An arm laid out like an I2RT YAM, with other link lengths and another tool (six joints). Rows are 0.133 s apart.
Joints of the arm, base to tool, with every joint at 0 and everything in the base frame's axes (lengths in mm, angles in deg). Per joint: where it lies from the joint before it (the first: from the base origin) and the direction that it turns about. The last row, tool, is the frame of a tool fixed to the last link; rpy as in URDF.
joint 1: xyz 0 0 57.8 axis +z
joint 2: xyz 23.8 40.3 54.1 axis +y
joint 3: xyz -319.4 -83.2 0 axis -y
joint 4: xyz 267 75 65.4 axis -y
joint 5: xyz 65.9 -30.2 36 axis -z
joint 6: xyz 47.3 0 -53.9 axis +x
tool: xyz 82 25 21 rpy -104.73 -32.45 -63.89
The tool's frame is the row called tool.
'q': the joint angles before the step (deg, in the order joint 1, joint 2, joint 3, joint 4, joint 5, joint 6). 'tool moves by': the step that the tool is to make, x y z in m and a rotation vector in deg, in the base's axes. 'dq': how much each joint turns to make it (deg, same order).
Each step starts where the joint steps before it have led.
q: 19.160 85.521 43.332 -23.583 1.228 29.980
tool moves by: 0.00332 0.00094 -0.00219 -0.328 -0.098 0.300
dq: 0.001 0.876 0.291 0.580 0.189 -0.413
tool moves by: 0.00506 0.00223 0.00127 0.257 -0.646 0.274
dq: 0.000 0.627 0.612 0.715 -0.142 -0.237
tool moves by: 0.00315 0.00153 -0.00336 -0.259 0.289 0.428
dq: 0.016 1.133 0.410 0.374 -0.036 -0.437
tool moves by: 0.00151 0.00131 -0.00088 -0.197 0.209 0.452
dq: 0.068 0.540 0.415 -0.128 -0.052 -0.398
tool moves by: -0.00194 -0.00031 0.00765 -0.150 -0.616 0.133
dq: 0.172 -1.337 0.355 -1.158 0.330 -0.108
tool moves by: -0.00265 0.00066 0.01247 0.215 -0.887 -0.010
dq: 0.373 -1.954 0.772 -1.827 0.250 0.306
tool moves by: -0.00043 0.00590 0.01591 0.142 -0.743 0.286
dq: 1.213 -1.294 2.195 -2.770 0.521 0.777
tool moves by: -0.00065 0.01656 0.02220 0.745 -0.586 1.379
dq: 2.774 -0.716 3.968 -3.920 0.215 1.456
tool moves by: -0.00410 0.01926 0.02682 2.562 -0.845 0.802
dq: 3.146 -1.245 3.968 -3.466 -0.619 2.990
